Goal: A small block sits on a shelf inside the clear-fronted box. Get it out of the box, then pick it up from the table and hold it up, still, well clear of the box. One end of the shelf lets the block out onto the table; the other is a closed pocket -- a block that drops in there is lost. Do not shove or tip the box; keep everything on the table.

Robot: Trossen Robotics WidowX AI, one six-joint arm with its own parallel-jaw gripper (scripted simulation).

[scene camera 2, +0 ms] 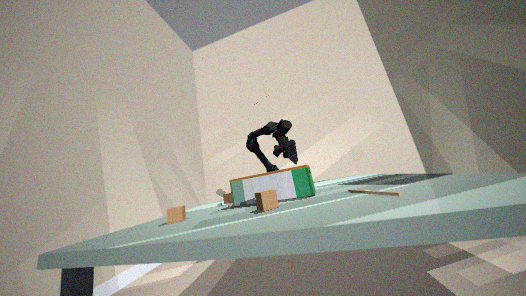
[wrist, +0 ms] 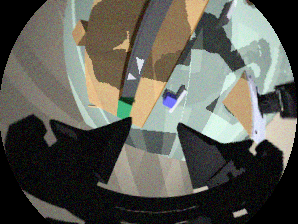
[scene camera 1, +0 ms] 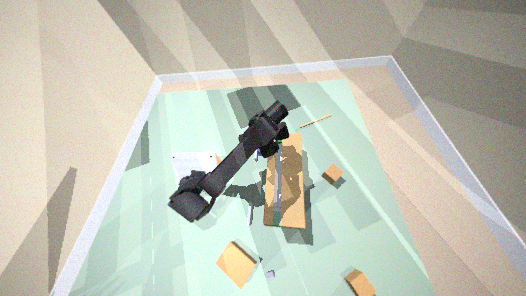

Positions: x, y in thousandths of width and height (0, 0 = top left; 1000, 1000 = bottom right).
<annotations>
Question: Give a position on a box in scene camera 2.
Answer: At 560, 617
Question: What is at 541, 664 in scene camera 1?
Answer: A box.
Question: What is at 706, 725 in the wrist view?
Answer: The gripper.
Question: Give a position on a box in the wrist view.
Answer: At 431, 261
</annotations>
